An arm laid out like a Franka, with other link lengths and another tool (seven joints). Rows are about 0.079 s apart.
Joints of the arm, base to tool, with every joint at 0 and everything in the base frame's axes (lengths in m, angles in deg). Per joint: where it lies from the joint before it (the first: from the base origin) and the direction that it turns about. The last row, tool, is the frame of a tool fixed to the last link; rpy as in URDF.
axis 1: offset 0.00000 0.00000 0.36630 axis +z
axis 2: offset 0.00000 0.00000 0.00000 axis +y
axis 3: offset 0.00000 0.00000 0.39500 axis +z
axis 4: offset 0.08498 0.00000 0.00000 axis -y
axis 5: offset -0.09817 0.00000 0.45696 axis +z
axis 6: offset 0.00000 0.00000 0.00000 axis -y
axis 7: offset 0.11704 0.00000 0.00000 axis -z
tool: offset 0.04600 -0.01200 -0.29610 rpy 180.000 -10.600 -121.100
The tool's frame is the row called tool.
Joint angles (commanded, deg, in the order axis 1, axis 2, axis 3, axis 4, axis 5, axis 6, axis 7), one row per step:
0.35, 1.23, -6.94, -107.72, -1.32, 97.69, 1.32
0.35, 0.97, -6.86, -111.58, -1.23, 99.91, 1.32
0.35, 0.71, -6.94, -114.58, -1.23, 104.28, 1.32
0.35, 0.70, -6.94, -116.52, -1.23, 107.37, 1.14
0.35, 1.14, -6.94, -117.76, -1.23, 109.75, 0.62
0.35, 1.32, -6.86, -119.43, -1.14, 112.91, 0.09
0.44, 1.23, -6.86, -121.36, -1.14, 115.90, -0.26
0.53, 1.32, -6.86, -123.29, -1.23, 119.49, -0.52
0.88, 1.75, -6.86, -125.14, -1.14, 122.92, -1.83
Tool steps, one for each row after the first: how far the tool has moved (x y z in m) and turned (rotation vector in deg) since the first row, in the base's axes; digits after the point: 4 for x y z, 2 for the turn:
-0.0137, 0.0030, -0.0310, 0.29, 1.36, 0.09
-0.0109, 0.0021, -0.0497, 0.17, -0.27, 0.10
-0.0083, 0.0022, -0.0629, 0.10, -1.42, 0.34
-0.0050, 0.0024, -0.0754, 0.08, -2.11, 0.90
-0.0007, 0.0039, -0.0874, 0.10, -3.42, 1.52
0.0002, 0.0054, -0.0989, 0.06, -4.56, 2.02
0.0035, 0.0063, -0.1108, -0.14, -6.11, 2.49
0.0061, 0.0116, -0.1257, -0.03, -7.25, 4.15

